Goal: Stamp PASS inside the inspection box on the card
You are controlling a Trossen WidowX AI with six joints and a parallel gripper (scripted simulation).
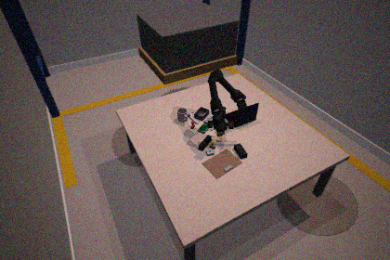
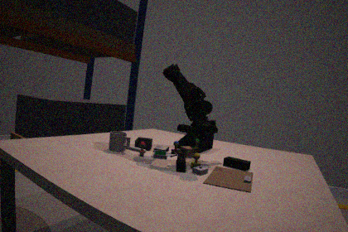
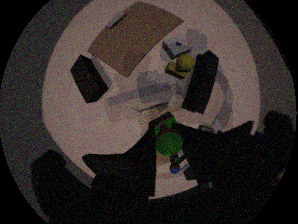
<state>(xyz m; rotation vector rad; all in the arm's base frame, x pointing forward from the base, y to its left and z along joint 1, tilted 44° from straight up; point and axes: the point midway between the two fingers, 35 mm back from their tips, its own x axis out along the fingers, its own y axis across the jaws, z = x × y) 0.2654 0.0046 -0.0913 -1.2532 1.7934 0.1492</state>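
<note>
Right now my gripper tip is 120 mm short of the long dark block, 20 mm to the left of it and 50 mm above it. Round my gripper tip: green-knobbed stamp right at my gripper tip; then grey piece 140 mm ahead, 70 mm to the left, 50 mm below; then yellow-knobbed stamp 90 mm ahead, 40 mm to the left, 50 mm below.
</note>
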